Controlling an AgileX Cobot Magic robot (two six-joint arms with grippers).
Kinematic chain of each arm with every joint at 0, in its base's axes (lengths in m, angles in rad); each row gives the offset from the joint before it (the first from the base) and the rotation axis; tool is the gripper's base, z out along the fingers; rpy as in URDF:
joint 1: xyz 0 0 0.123 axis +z
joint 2: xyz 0 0 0 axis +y
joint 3: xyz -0.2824 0 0.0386 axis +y
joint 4: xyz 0.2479 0 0.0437 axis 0.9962 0 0.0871
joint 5: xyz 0 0 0 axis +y
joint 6: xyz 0.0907 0 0.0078 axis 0.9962 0 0.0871
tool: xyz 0 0 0 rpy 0 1.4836 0
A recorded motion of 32 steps. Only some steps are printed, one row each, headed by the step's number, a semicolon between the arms.
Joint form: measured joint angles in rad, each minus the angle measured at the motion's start. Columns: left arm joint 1, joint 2, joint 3, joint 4, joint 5, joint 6; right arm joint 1, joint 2, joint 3, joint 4, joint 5, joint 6.
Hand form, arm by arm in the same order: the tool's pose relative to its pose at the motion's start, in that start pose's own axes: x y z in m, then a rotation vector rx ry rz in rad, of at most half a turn. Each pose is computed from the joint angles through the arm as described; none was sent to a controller.
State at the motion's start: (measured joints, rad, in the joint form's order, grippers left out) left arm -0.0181 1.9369 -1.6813 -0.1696 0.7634 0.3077; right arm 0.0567 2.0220 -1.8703 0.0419 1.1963 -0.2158
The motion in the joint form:
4: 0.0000 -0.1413 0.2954 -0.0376 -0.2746 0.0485; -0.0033 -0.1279 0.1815 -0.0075 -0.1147 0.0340
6: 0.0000 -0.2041 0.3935 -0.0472 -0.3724 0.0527; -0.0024 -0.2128 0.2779 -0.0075 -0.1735 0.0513
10: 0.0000 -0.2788 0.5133 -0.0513 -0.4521 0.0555; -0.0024 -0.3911 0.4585 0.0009 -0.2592 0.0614
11: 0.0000 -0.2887 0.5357 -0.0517 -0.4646 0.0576; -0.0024 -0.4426 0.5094 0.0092 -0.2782 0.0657
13: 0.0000 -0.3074 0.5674 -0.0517 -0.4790 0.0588; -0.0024 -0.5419 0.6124 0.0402 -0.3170 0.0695
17: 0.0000 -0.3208 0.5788 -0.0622 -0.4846 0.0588; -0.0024 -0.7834 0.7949 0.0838 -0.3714 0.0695
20: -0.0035 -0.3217 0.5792 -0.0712 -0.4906 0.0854; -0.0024 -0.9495 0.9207 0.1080 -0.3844 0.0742
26: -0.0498 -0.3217 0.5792 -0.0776 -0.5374 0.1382; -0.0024 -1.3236 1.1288 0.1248 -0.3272 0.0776
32: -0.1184 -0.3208 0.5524 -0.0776 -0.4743 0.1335; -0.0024 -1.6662 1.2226 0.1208 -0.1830 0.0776
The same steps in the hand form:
4: 0.0355 -0.0059 -0.0092 -0.0415 -0.1160 0.0011; 0.0230 0.0030 -0.0143 0.0207 -0.0583 0.0358
6: 0.0467 -0.0078 -0.0193 -0.0656 -0.1745 -0.0067; 0.0373 0.0068 -0.0280 0.0290 -0.1050 0.0524
10: 0.0657 -0.0112 -0.0299 -0.0852 -0.2052 -0.0119; 0.0709 0.0154 -0.0570 0.0368 -0.1884 0.0664
11: 0.0701 -0.0119 -0.0303 -0.0878 -0.2045 -0.0113; 0.0817 0.0185 -0.0643 0.0331 -0.2091 0.0749
13: 0.0761 -0.0130 -0.0325 -0.0910 -0.2051 -0.0112; 0.1039 0.0256 -0.0754 0.0135 -0.2485 0.0956
17: 0.0774 -0.0138 -0.0357 -0.0896 -0.2138 -0.0207; 0.1541 0.0400 -0.1086 -0.0038 -0.3668 0.1164
20: 0.0767 -0.0150 -0.0360 -0.0892 -0.2202 0.0000; 0.1928 0.0500 -0.1218 -0.0172 -0.4230 0.1312
26: 0.0703 -0.0300 -0.0356 -0.0791 -0.2649 0.0792; 0.2774 0.0699 -0.1423 -0.0235 -0.5337 0.1246
32: 0.0651 -0.0559 -0.0368 -0.0103 -0.2370 0.1269; 0.3502 0.0864 -0.1553 -0.0142 -0.6372 0.0899

